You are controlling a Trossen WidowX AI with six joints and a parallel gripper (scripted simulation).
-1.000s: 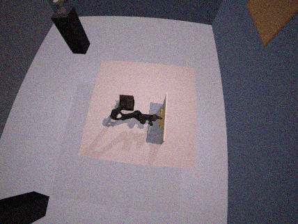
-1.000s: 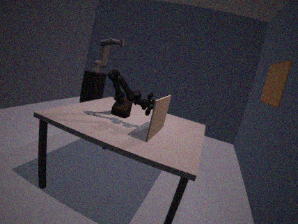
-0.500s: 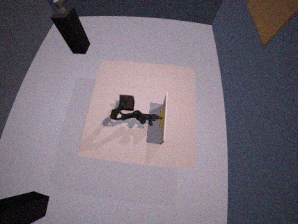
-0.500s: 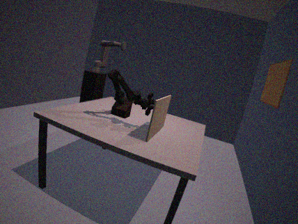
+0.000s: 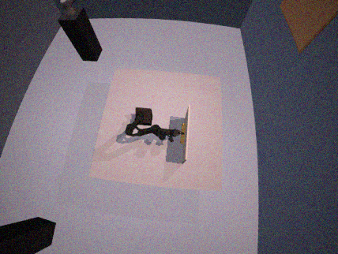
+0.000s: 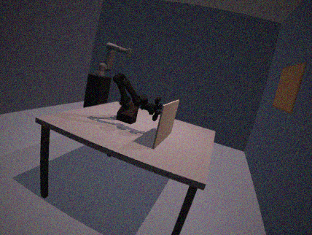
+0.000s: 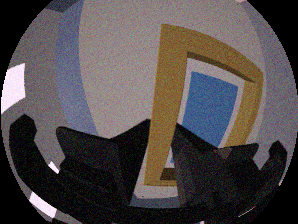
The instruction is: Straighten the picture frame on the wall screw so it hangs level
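My gripper tip is now 20 mm to the right of the picture frame and 50 mm above it. Round my gripper tip: upright wall panel (20 mm ahead, 10 mm to the left, 70 mm below).
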